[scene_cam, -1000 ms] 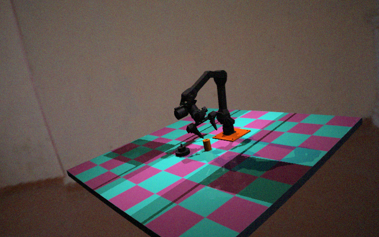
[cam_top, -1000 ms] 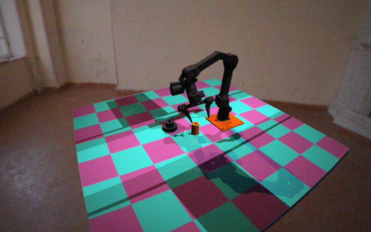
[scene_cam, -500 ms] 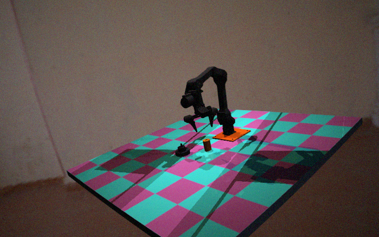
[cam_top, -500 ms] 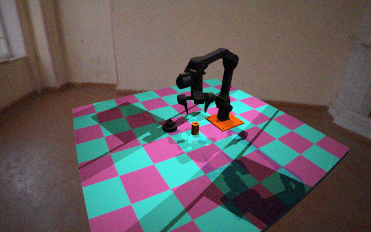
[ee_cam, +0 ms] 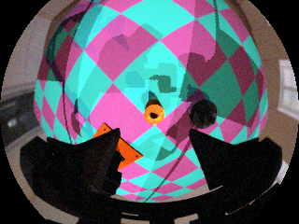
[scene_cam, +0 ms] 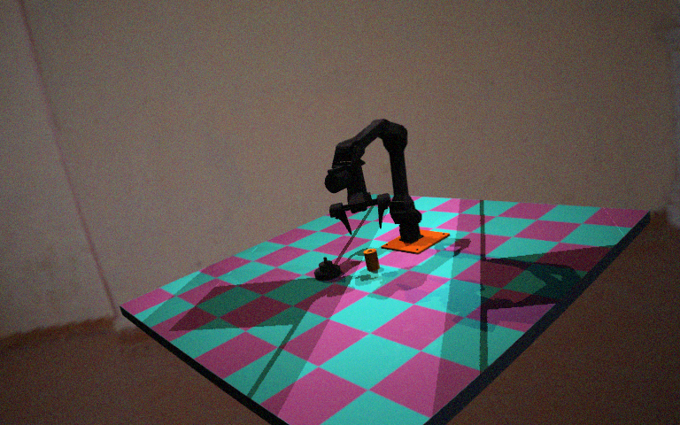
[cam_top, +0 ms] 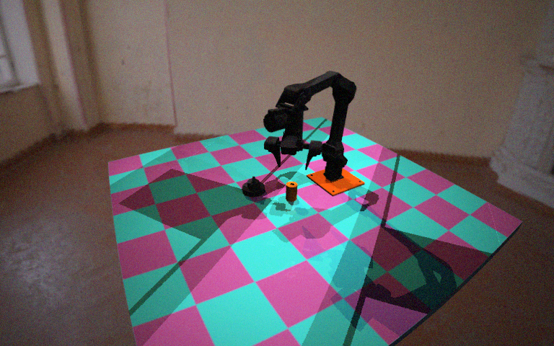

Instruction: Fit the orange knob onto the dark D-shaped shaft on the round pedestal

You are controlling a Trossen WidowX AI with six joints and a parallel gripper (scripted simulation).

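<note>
My gripper tip is now 90 mm above the orange knob. The rest, counted from my gripper tip: round pedestal (110 mm ahead, 100 mm to the right, 90 mm below).
</note>
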